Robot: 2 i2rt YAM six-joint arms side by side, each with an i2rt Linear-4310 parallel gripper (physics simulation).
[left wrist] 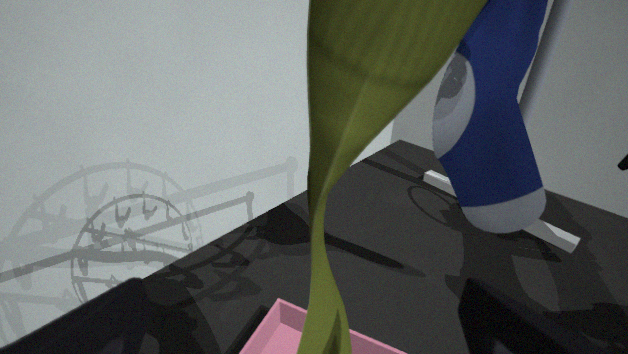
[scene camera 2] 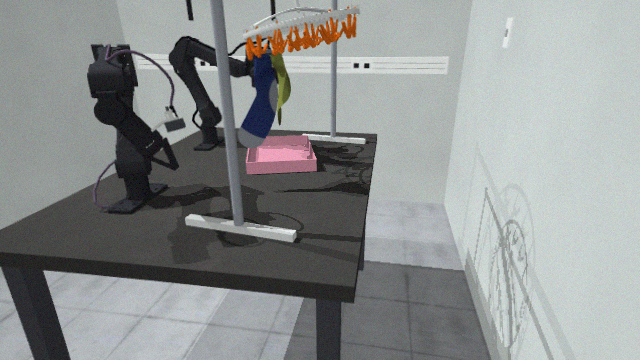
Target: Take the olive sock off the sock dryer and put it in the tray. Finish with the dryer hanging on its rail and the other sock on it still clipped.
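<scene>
The olive sock (scene camera 2: 284, 82) (left wrist: 360, 55) hangs from the dryer (scene camera 2: 302, 22), which has orange pegs. The sock narrows and twists downward. The navy sock (scene camera 2: 262, 90) (left wrist: 500, 120), with grey heel and toe, hangs beside it from the pegs. The pink tray (scene camera 2: 282, 167) (left wrist: 290, 315) sits on the table below and holds nothing that I can see. My left gripper (left wrist: 305, 294) is open, with the olive sock hanging in front of it between the lines of its fingers; in scene camera 2 its fingers are hidden behind the socks. My right gripper (scene camera 2: 169, 154) is open and empty, low over the table.
Two grey posts (scene camera 2: 227, 100) (scene camera 2: 334, 90) rise from white feet (scene camera 2: 250, 228) (scene camera 2: 345, 139) on the dark table (scene camera 2: 300, 265). The near post stands in front of part of my left arm in scene camera 2. A pale wall is beyond the table edge.
</scene>
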